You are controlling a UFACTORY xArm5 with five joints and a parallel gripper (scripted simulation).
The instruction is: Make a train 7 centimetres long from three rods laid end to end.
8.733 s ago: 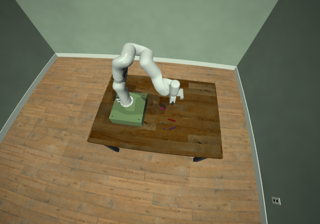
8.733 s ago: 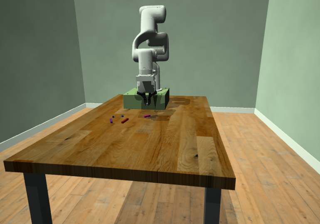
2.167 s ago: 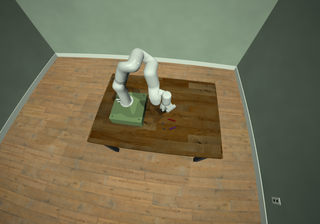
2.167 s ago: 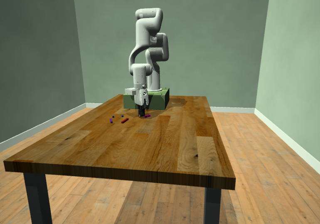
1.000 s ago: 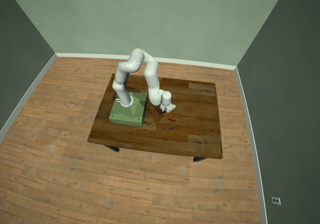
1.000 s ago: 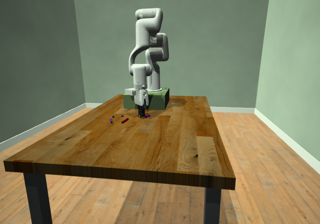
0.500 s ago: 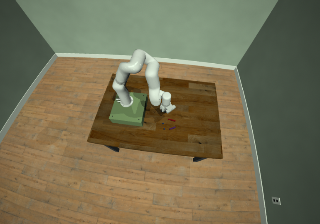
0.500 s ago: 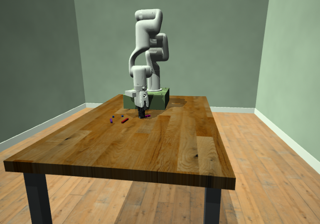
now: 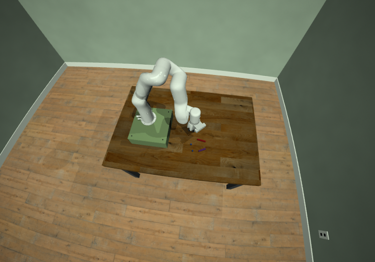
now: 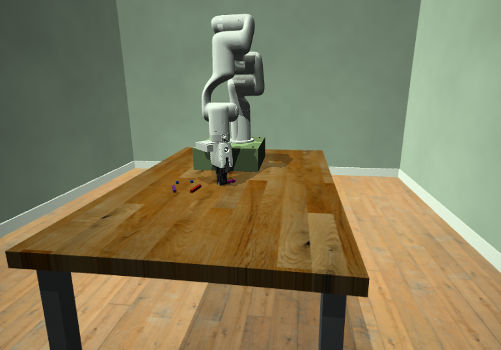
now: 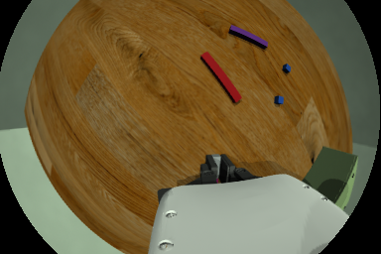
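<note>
The grey rod lies 2 cm below my hand. From my hand the other things lie so: red rod (9 cm to the right, 6 cm ahead, 2 cm below); then purple rod (18 cm to the right, 5 cm ahead, 2 cm below).
</note>
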